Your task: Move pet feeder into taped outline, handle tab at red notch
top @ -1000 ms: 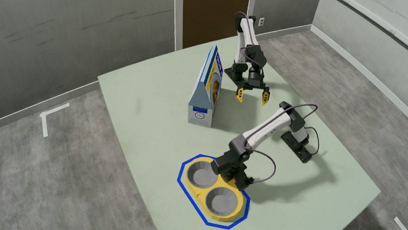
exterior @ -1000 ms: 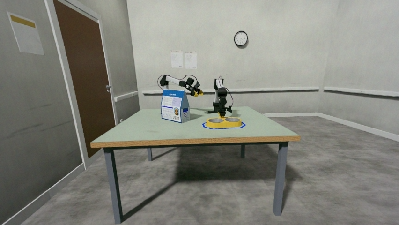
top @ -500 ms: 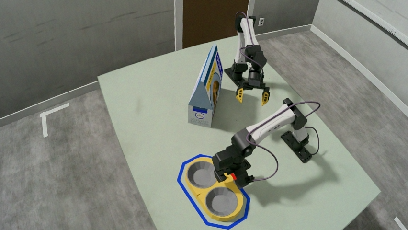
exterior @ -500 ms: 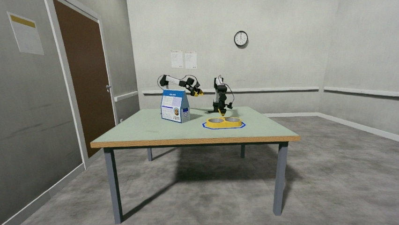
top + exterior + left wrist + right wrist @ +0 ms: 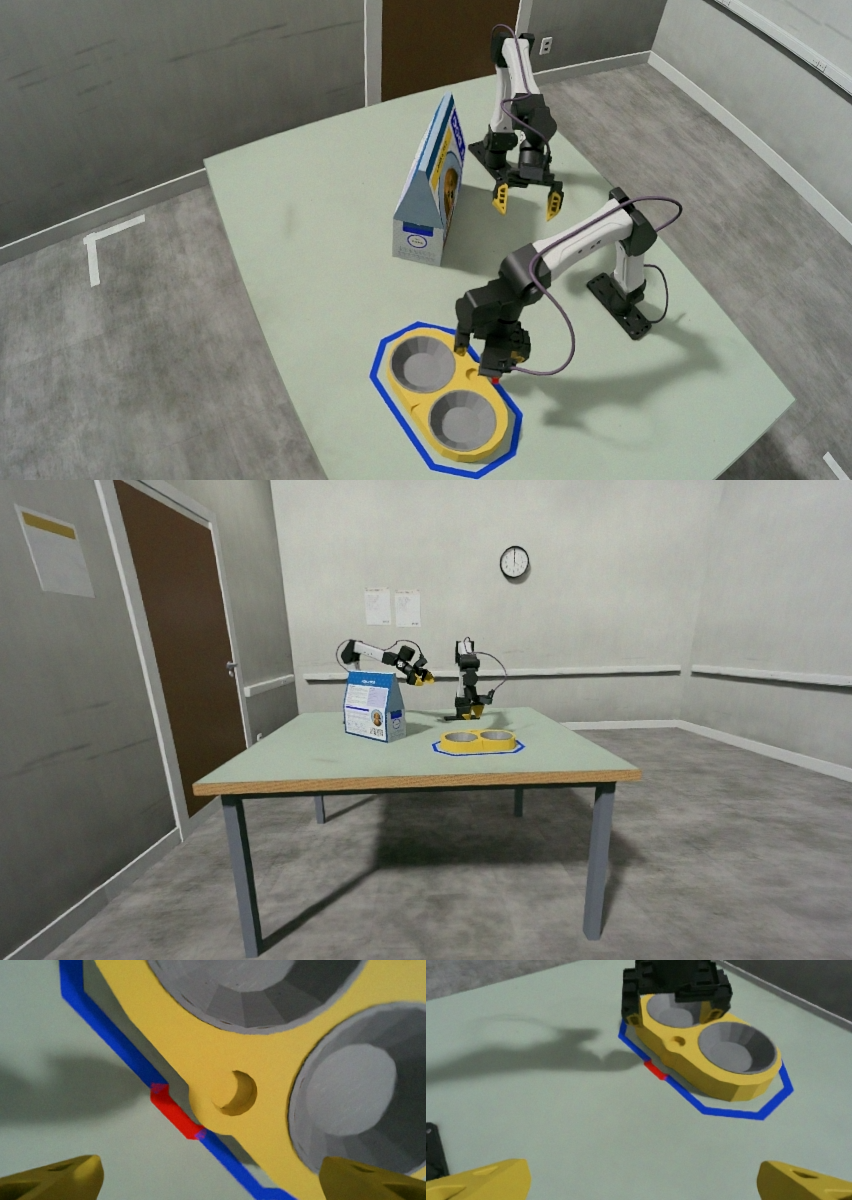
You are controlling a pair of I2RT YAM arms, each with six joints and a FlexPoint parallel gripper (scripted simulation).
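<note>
Right now the yellow pet feeder is 90 mm below my left hand and 80 mm ahead of it. The rest, counted from my left hand: blue taped outline: 110 mm below, 90 mm ahead; then white dog food bag: 460 mm to the right, 130 mm behind, 40 mm above.
</note>
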